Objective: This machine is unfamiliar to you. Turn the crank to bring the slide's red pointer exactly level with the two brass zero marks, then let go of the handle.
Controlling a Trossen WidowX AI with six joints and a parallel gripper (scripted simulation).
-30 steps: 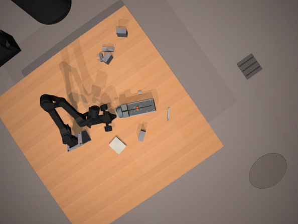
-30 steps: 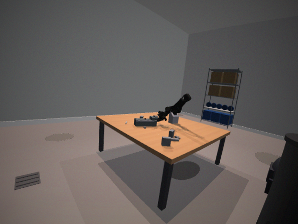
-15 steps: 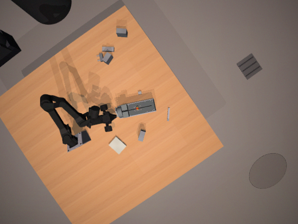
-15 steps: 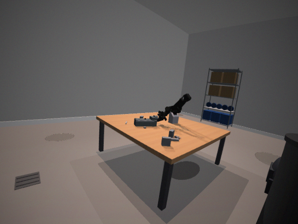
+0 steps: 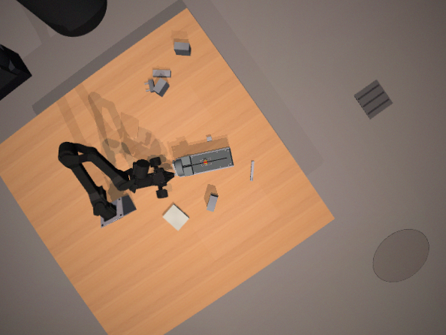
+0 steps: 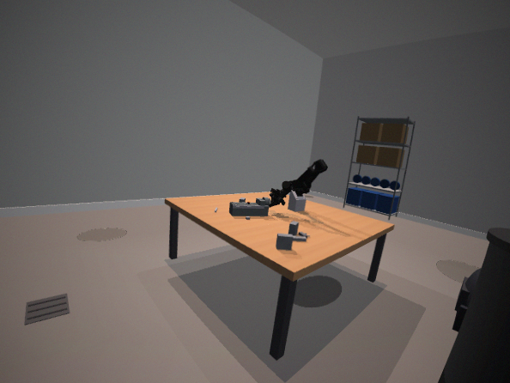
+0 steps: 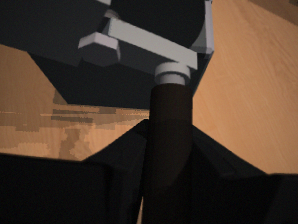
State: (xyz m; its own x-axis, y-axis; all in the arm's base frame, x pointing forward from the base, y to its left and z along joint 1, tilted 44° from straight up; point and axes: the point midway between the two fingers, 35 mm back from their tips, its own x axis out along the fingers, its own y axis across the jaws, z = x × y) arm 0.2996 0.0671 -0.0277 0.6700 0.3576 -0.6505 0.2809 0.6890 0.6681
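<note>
Right now my gripper tip is 160 mm short of the red pointer, 20 mm to the left of it and 30 mm below it. The rest, counted from my gripper tip: white square plate: 100 mm behind, 190 mm to the right, 40 mm below; then small grey cube: 230 mm ahead, 70 mm to the left, 40 mm below; then dark crank handle: 20 mm behind, 20 mm above.
</note>
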